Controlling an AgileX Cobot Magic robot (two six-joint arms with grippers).
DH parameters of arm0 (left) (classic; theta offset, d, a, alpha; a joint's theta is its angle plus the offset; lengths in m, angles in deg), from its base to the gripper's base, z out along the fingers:
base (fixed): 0 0 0 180
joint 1: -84.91 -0.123 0 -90
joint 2: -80.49 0 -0.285 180
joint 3: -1.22 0 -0.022 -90
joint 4: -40.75 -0.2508 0 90
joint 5: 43.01 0 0.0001 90
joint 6: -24.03 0.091 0 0
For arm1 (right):
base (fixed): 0 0 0 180
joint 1: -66.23 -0.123 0 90
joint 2: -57.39 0 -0.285 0
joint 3: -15.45 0 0.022 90
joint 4: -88.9 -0.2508 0 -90
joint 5: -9.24 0 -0.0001 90
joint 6: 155.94 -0.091 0 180
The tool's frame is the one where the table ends.
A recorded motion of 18 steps. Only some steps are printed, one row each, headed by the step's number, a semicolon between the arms.
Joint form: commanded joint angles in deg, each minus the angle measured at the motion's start. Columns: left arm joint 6, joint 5, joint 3, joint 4, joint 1, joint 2; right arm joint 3, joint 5, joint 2, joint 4, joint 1, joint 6.
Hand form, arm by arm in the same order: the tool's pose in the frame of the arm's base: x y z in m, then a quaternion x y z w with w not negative. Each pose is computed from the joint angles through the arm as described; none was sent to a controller.
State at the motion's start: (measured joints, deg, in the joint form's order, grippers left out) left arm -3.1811 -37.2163 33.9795 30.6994 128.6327 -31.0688; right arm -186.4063 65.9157 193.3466 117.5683 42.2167 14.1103
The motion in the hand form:
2: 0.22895 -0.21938 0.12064 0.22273 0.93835 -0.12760 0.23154; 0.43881 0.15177 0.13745 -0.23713 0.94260 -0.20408 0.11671
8: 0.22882 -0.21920 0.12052 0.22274 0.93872 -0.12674 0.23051; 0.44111 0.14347 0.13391 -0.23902 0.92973 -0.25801 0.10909
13: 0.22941 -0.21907 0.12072 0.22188 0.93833 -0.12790 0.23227; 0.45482 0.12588 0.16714 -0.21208 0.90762 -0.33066 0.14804
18: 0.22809 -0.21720 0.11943 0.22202 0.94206 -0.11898 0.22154; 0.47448 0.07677 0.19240 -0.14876 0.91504 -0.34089 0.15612
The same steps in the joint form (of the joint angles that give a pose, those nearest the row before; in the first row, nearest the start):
2: 0.73 -0.07 -0.58 0.61 0.33 0.02; -0.37 0.83 2.82 1.94 0.10 -1.10
8: 0.73 0.09 -0.58 0.61 0.33 0.02; -0.37 3.29 3.81 8.51 0.10 -3.53
13: 0.72 -0.17 -0.58 0.60 0.22 0.03; -3.61 6.94 2.51 18.19 1.30 -6.99
18: 0.73 1.49 -0.58 0.61 0.22 0.02; -8.62 8.69 2.21 18.19 7.61 -5.81

